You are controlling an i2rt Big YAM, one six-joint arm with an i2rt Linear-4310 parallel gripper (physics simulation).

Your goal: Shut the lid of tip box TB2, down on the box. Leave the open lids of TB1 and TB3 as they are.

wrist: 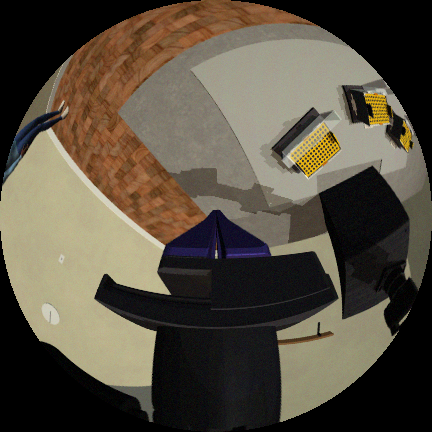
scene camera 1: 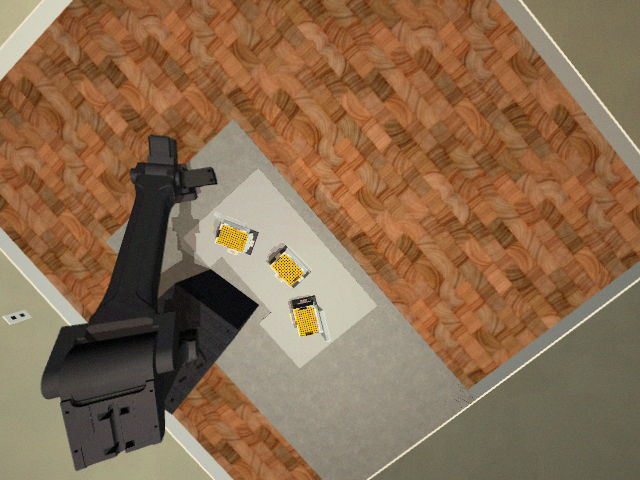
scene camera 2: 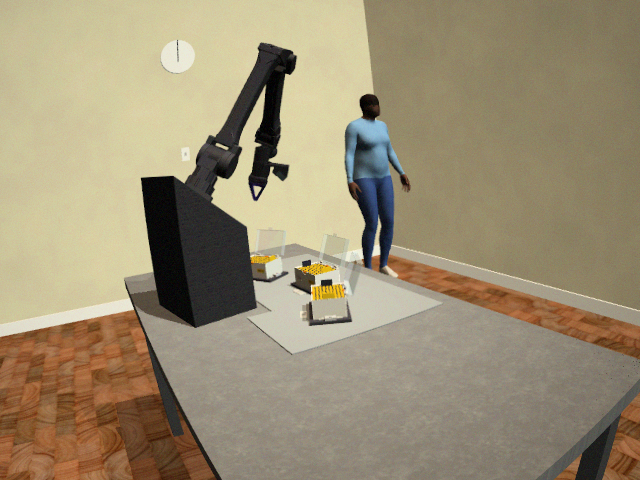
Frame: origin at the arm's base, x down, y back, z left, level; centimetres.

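Where they show: gripper, fingertip midpoint: (wrist: 215,215) (scene camera 2: 255,200); arm's base, origin of the base link: (wrist: 390,275) (scene camera 2: 193,197).
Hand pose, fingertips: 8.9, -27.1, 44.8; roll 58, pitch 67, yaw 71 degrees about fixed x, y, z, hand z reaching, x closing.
Each offset is from my fingertips to the top centre of the thing, as dx, dy, dz. "spot": to the spot under its first point. Level surfaces: height alone.
TB2 {+16.2, +4.7, -18.3} (scene camera 1: 233,237) (scene camera 2: 267,268) (wrist: 316,151) is a small white box with a yellow tip rack; its clear lid {+8.3, -0.7, -14.3} (scene camera 1: 232,221) (scene camera 2: 270,241) (wrist: 330,118) stands open, raised at its rear edge. TB3 (scene camera 1: 287,268) (scene camera 2: 316,276) (wrist: 378,108) is the middle box, its clear lid {spot: +13.6, -14.6, -39.1} (scene camera 2: 334,250) open. TB1 (scene camera 1: 307,320) (scene camera 2: 329,308) (wrist: 404,135) is farthest from the gripper, its clear lid {+8.3, -8.9, -65.2} (scene camera 1: 324,324) (scene camera 2: 353,273) open. My gripper (scene camera 2: 255,198) (wrist: 215,215) is shut and empty, pointing down high above the table, off TB2's lid side. The arm hides its fingertips in scene camera 1.
The boxes stand on a pale mat {dx +23.7} (scene camera 1: 299,356) (scene camera 2: 293,343) (wrist: 235,75) on the grey table {dx +24.0} (scene camera 1: 361,408) (scene camera 2: 387,403) (wrist: 160,105). A tall black pedestal (scene camera 1: 222,294) (scene camera 2: 206,268) (wrist: 370,210) carries the arm beside the mat. A person (scene camera 2: 372,155) stands behind the table.
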